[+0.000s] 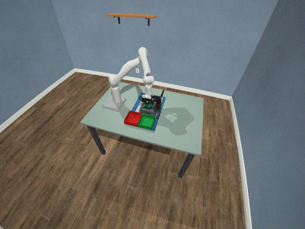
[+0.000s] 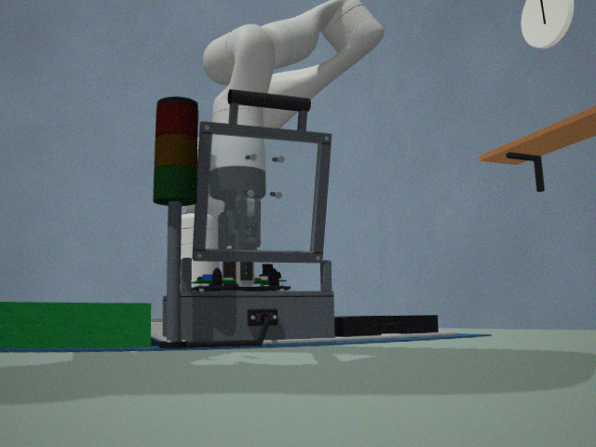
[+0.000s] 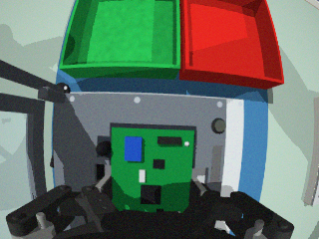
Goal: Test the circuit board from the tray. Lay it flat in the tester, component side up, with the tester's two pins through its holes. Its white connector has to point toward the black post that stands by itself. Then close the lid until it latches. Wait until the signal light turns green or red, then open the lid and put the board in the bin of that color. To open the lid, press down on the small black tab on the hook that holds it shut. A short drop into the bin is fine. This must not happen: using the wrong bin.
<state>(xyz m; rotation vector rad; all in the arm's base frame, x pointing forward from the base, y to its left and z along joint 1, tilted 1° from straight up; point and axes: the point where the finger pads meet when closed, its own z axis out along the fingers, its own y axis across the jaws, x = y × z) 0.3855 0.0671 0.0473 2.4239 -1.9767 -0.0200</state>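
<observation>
Right now the green circuit board is right at my hand. Round my hand: red bin 220 mm to the right, 70 mm below, 60 mm behind; green bin 190 mm to the right, 80 mm ahead, 70 mm below; clear lid 120 mm ahead, 100 mm above, 20 mm to the left.
</observation>
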